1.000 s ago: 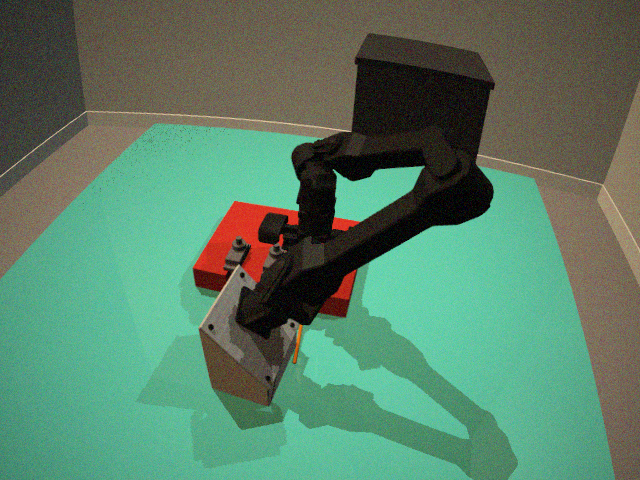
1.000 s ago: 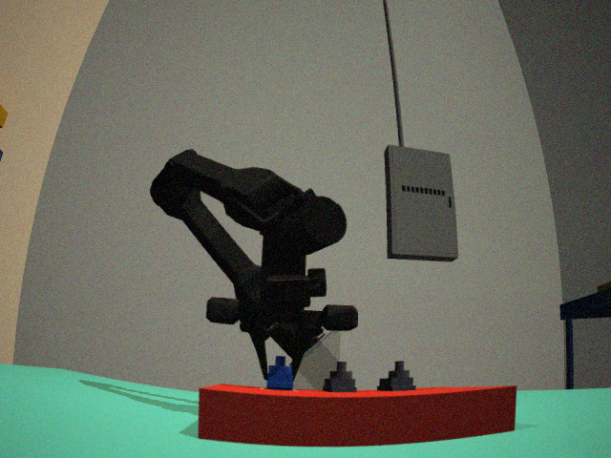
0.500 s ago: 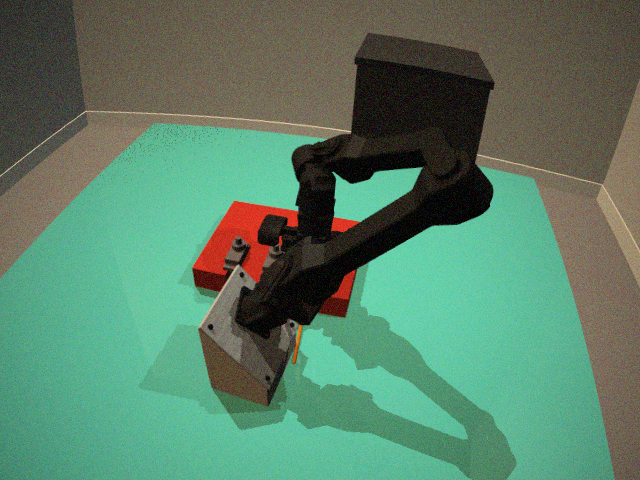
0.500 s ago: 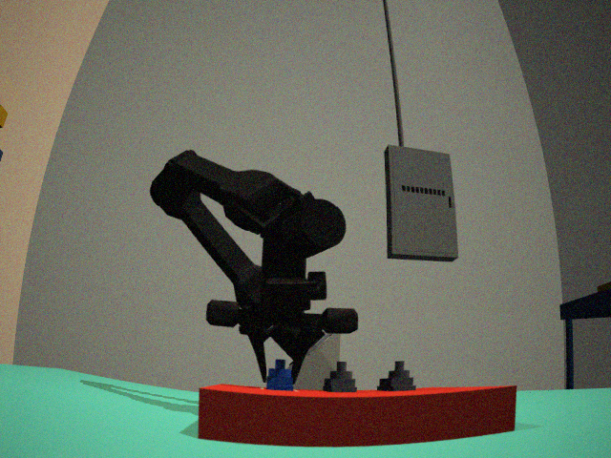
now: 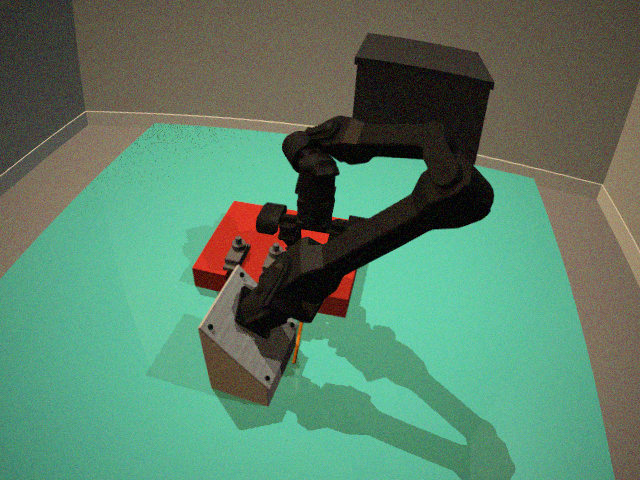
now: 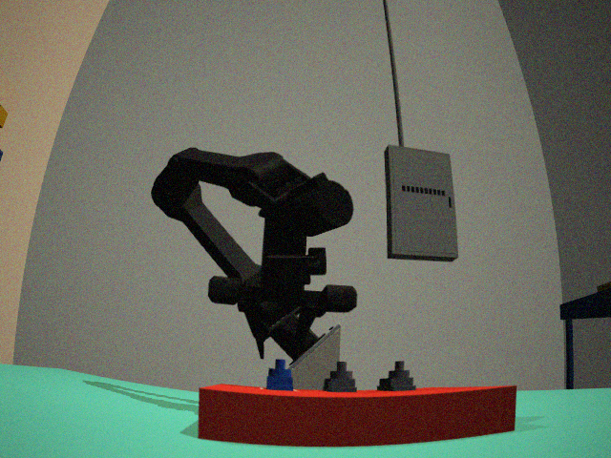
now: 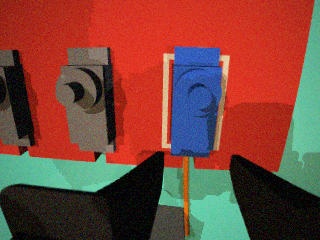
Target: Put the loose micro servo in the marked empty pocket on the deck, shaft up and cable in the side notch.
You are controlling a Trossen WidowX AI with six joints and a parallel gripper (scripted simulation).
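The red deck is 140 mm ahead of my gripper tip, 60 mm to the left of it and 60 mm below it.
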